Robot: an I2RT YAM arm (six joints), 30 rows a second.
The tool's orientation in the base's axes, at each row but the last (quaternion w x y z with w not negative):
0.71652, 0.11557, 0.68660, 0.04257
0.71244, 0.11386, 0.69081, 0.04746
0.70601, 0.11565, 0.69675, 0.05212
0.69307, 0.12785, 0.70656, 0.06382
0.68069, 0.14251, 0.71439, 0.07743
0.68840, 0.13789, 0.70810, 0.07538
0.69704, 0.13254, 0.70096, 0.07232
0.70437, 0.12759, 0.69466, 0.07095
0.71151, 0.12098, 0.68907, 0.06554
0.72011, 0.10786, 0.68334, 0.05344
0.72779, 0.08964, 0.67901, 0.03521
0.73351, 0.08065, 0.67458, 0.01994
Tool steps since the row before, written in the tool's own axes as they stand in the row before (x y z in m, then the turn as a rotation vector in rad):
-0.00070, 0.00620, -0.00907, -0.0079, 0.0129, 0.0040
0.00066, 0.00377, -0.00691, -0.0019, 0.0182, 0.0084
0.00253, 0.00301, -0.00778, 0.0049, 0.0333, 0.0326
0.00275, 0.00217, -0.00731, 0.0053, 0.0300, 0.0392
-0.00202, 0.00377, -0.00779, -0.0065, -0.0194, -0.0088
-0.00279, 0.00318, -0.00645, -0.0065, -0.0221, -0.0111
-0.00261, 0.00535, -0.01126, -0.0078, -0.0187, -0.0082
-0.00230, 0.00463, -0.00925, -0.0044, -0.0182, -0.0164
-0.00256, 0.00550, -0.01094, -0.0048, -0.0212, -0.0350
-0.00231, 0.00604, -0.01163, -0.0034, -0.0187, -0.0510
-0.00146, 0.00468, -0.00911, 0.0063, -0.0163, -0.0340
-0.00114, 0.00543, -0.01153, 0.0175, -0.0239, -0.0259
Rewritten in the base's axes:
-0.00845, 0.00683, 0.00180, 0.0048, 0.0103, 0.0107
-0.00651, 0.00447, 0.00008, 0.0099, 0.0164, 0.0062
-0.00742, 0.00421, -0.00177, 0.0355, 0.0304, 0.0032
-0.00710, 0.00346, -0.00184, 0.0418, 0.0268, 0.0017
-0.00731, 0.00360, 0.00355, -0.0104, -0.0197, 0.0008
-0.00609, 0.00272, 0.00387, -0.0130, -0.0220, 0.0001
-0.01078, 0.00530, 0.00423, -0.0098, -0.0194, 0.0023
-0.00892, 0.00455, 0.00348, -0.0179, -0.0173, -0.0009
-0.01060, 0.00552, 0.00368, -0.0366, -0.0188, -0.0017
-0.01129, 0.00630, 0.00313, -0.0523, -0.0147, -0.0031
-0.00884, 0.00509, 0.00170, -0.0345, -0.0121, -0.0112
-0.01112, 0.00625, 0.00103, -0.0261, -0.0188, -0.0227

